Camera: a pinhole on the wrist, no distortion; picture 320 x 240 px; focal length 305.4 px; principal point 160.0 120.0 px. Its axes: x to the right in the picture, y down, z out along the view. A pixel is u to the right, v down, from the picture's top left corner.
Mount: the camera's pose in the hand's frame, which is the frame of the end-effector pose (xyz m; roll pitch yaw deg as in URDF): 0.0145 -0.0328 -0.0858 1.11 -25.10 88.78
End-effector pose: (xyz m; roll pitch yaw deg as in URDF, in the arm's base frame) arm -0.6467 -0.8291 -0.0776 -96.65 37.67 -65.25
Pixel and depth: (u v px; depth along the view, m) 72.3 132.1 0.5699
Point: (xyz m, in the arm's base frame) -0.1816 -0.8643 0.2248
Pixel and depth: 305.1 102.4 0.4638
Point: -0.2465 -0.6755 -0.1235
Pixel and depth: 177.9 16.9 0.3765
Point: -0.3070 -0.8957 -0.0538
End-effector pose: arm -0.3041 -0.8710 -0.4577 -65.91 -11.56 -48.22
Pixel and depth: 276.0 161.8 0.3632
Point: -0.1597 -0.6559 -0.2876
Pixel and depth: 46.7 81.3 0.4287
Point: -0.2650 -0.8144 -0.0286
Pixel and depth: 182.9 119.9 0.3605
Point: -0.2027 -0.7380 -0.2088
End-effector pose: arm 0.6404 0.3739 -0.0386 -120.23 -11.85 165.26
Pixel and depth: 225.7 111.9 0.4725
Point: 0.4914 -0.0044 -0.1017
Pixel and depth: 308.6 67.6 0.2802
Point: 0.5053 0.1935 -0.1110
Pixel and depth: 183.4 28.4 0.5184
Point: 0.3561 -0.0206 -0.0133
